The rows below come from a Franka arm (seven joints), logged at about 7 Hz.
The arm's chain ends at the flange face. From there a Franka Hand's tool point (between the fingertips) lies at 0.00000 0.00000 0.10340 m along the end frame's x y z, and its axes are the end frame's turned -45 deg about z.
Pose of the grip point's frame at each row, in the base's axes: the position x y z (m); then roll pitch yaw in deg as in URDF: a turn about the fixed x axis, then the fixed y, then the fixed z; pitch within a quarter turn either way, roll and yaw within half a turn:
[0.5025, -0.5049, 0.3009, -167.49, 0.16, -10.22]
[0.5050, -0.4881, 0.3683, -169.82, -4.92, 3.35]
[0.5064, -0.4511, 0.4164, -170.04, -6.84, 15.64]
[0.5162, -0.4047, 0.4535, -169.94, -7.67, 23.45]
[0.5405, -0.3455, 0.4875, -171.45, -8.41, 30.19]
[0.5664, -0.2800, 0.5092, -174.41, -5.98, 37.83]
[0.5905, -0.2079, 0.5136, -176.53, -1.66, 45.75]
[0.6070, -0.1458, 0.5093, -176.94, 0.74, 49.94]
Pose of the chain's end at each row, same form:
[0.4988, -0.5270, 0.4018, -171.20, 8.92, -54.55]
[0.4974, -0.5069, 0.4697, -169.31, 3.66, -40.87]
[0.4995, -0.4716, 0.5175, -168.12, 2.13, -28.54]
[0.5109, -0.4267, 0.5544, -167.47, 1.61, -20.70]
[0.5353, -0.3663, 0.5887, -168.03, 0.03, -14.18]
[0.5641, -0.2945, 0.6115, -171.83, -0.30, -6.90]
[0.5929, -0.2144, 0.6168, -176.37, 1.28, 0.84]
[0.6121, -0.1483, 0.6125, -178.36, 2.69, 4.96]

